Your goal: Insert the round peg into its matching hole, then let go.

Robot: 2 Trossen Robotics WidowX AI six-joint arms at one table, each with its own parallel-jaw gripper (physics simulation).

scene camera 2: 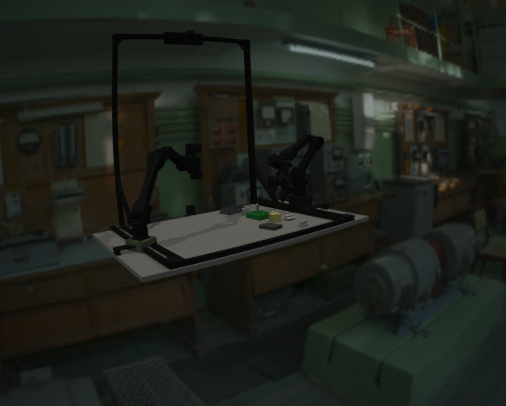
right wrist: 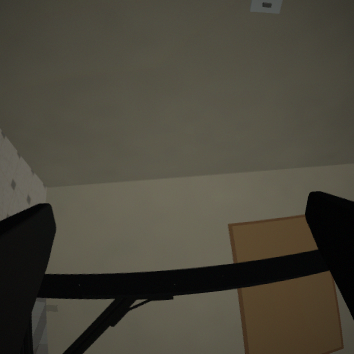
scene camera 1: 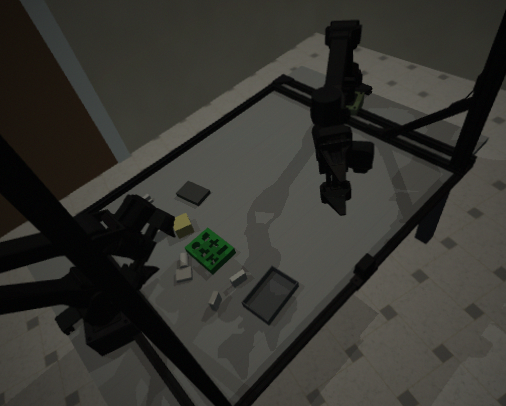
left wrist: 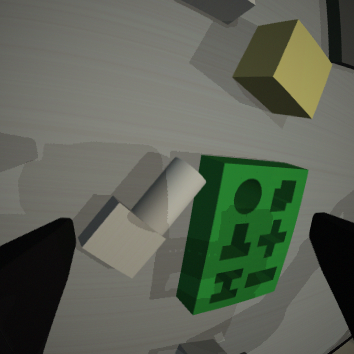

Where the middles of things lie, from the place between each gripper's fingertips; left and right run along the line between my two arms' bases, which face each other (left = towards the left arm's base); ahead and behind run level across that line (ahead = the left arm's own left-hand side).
My left hand is 90 mm to the left of the green hole board (scene camera 1: 224, 251), 70 mm above it and 40 mm past it. Round my left hand: yellow block (left wrist: 283, 67) (100 mm to the right, 80 mm ahead, 60 mm below); dark tray (scene camera 1: 267, 298) (260 mm behind, 90 mm to the right, 70 mm below).
I see my right gripper 290 mm above the dark tray, 140 mm to the right of it and 100 mm short of it. The rest, counted from my right hand: yellow block 440 mm ahead, 280 mm below, 130 mm to the left; green hole board 320 mm ahead, 290 mm below, 140 mm to the left.
